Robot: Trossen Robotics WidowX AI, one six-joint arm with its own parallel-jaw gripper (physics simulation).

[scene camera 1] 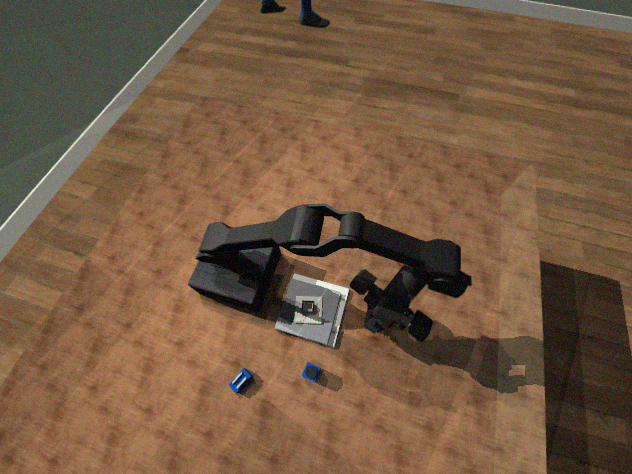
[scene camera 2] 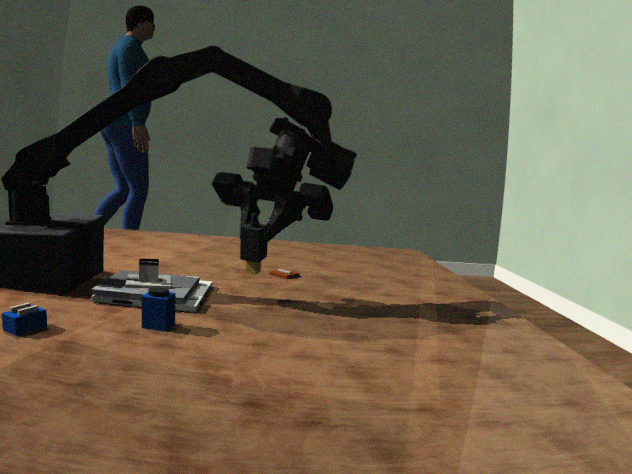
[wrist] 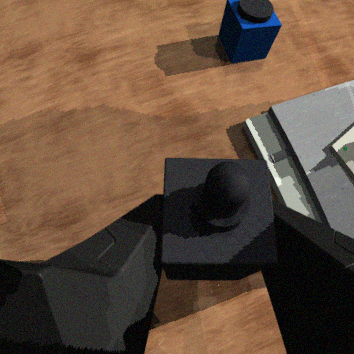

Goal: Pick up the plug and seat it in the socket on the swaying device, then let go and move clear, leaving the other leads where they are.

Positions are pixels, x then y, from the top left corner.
Scene:
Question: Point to a plug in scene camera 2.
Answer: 251,250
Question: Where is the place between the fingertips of my gripper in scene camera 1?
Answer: At 371,326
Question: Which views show my gripper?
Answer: Scene camera 1, scene camera 2 and the wrist view: all of them.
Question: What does the blue lead with white bar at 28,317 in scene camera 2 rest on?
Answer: The table.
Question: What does my gripper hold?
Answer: A plug.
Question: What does the blue lead with round black top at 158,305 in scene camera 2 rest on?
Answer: The table.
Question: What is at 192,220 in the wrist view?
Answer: A plug.

